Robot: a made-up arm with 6 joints. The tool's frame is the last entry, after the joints.
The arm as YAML. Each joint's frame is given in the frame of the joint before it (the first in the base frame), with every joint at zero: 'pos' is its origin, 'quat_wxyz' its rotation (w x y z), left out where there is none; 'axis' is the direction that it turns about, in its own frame. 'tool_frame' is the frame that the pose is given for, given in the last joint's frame.
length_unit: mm
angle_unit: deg
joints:
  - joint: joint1
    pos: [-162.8, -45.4, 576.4]
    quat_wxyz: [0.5, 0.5, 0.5, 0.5]
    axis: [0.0, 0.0, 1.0]
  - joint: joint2
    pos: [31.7, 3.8, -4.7]
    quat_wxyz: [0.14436, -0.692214, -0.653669, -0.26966]
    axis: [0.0, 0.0, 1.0]
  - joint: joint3
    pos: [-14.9, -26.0, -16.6]
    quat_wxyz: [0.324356, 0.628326, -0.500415, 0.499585]
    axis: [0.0, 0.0, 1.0]
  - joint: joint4
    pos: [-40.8, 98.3, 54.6]
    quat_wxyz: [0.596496, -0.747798, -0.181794, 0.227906]
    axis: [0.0, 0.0, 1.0]
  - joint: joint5
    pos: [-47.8, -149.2, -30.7]
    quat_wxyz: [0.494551, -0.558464, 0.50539, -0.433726]
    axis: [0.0, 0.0, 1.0]
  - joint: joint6
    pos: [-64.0, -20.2, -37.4]
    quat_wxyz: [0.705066, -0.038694, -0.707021, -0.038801]
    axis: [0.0, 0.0, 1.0]
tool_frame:
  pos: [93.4, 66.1, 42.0]
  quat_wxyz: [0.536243, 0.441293, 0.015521, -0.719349]
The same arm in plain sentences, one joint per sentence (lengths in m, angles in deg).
The arm has six revolute joints in a row. What follows holds with every joint at zero, and every direction is one of the base frame's.
Joint 1 lies 0.1628 m along -x and 0.0454 m along -y and 0.5764 m along +z from the base frame's origin and rotates about +x.
Joint 2 lies 0.0047 m along -x and 0.0317 m along +y and 0.0038 m along +z from joint 1 and rotates about the direction (-0.812888, 0.184597, 0.552392).
Joint 3 lies 0.0011 m along +x and 0.0286 m along -y and 0.0188 m along -z from joint 2 and rotates about the direction (0.267904, -0.945614, 0.184503).
Joint 4 lies 0.0015 m along -x and 0.0762 m along -y and 0.0922 m along -z from joint 3 and rotates about -z.
Joint 5 lies 0.0695 m along +x and 0.1404 m along -y and 0.0307 m along +z from joint 4 and rotates about the direction (-0.990316, -0.034001, 0.134602).
Joint 6 lies 0.032 m along +x and 0.0648 m along +y and 0.026 m along -z from joint 5 and rotates about the direction (-0.0188, 0.995516, 0.092702).
The tool frame, which is the frame that the pose is given for, lies 0.0842 m along -x and 0.033 m along +y and 0.0817 m along +z from joint 6; its axes are the base frame's turned by roll -152.25, pitch 54.37 and yaw -95.55 deg (as in URDF: about the fixed x, then y, then z).

